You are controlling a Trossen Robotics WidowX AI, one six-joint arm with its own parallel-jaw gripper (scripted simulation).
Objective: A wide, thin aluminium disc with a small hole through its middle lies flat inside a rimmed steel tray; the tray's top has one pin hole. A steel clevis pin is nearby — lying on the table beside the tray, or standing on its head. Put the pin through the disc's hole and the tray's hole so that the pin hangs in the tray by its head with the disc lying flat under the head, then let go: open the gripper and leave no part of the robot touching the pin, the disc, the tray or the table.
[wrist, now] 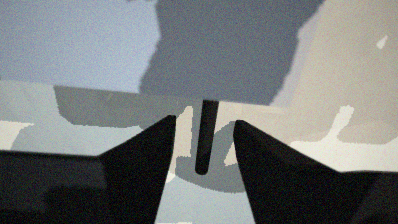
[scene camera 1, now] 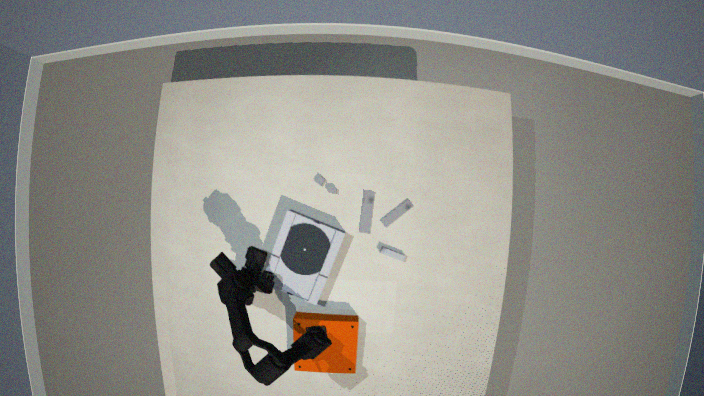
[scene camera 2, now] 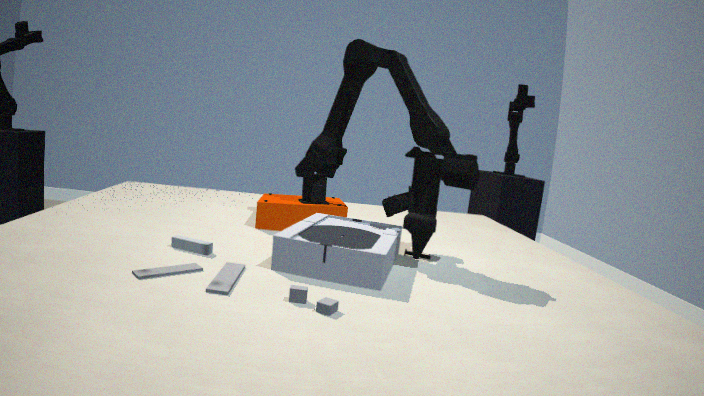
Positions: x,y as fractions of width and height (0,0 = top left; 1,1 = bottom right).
Scene:
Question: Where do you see a steel tray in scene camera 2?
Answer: At 0.52,0.68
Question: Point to a steel tray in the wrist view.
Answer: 0.64,0.27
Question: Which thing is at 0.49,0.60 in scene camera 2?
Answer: A dark aluminium disc.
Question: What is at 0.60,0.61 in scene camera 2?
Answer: My gripper.

